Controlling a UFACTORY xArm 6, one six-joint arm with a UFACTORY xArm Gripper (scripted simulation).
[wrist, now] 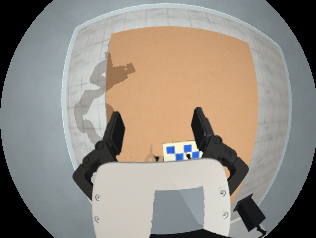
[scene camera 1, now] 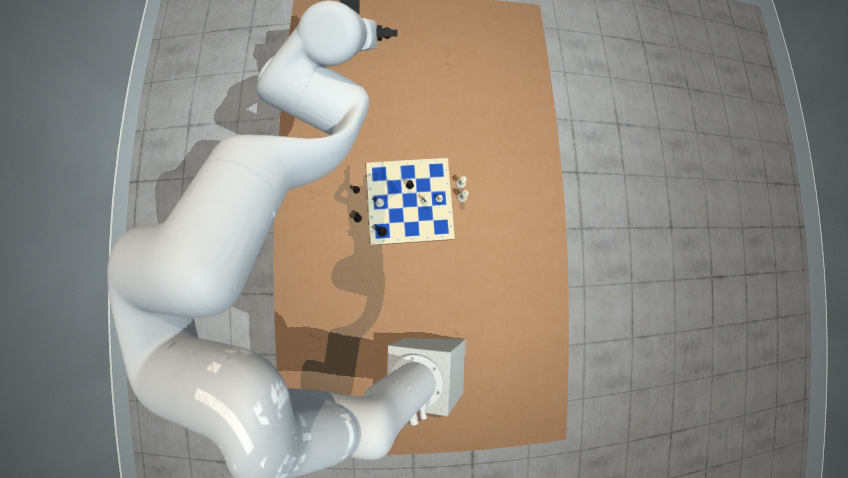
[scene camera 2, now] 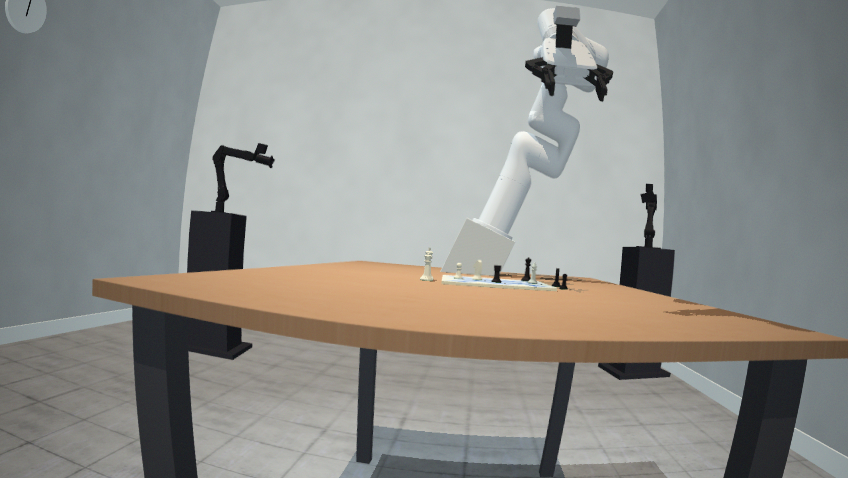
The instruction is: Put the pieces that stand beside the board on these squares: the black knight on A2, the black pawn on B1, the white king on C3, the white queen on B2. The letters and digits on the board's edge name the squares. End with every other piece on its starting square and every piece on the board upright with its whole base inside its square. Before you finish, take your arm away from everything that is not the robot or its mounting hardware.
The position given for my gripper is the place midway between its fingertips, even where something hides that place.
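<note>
Gripper, mine (scene camera 2: 578, 92). Also visible, my gripper (wrist: 157, 117).
</note>
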